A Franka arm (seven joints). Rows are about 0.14 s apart.
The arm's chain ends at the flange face. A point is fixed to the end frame.
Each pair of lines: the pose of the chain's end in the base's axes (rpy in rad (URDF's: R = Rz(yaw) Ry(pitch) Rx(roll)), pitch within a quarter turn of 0, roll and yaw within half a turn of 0; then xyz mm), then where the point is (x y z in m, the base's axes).
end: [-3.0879, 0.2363, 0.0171, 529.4, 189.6, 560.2]
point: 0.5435 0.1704 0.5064
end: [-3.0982, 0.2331, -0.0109, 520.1, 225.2, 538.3]
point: 0.5339 0.2052 0.4847
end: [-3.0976, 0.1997, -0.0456, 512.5, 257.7, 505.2]
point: 0.5274 0.2371 0.4521
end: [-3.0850, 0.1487, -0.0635, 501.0, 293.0, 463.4]
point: 0.5182 0.2726 0.4109
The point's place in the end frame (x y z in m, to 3 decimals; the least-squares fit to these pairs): 0.026 0.022 0.048
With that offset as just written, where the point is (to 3 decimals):
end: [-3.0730, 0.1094, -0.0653, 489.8, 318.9, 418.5]
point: 0.509 0.299 0.367
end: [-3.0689, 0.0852, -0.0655, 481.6, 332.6, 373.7]
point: 0.502 0.313 0.322
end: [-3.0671, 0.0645, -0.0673, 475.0, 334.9, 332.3]
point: 0.496 0.315 0.281
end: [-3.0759, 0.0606, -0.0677, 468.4, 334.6, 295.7]
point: 0.490 0.314 0.245
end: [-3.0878, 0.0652, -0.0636, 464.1, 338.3, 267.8]
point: 0.486 0.318 0.217
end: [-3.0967, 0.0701, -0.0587, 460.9, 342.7, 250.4]
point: 0.482 0.322 0.200
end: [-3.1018, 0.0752, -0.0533, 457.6, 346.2, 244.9]
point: 0.479 0.325 0.194
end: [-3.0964, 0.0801, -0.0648, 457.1, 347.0, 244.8]
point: 0.478 0.326 0.194
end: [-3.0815, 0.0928, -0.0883, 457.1, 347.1, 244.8]
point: 0.477 0.326 0.193
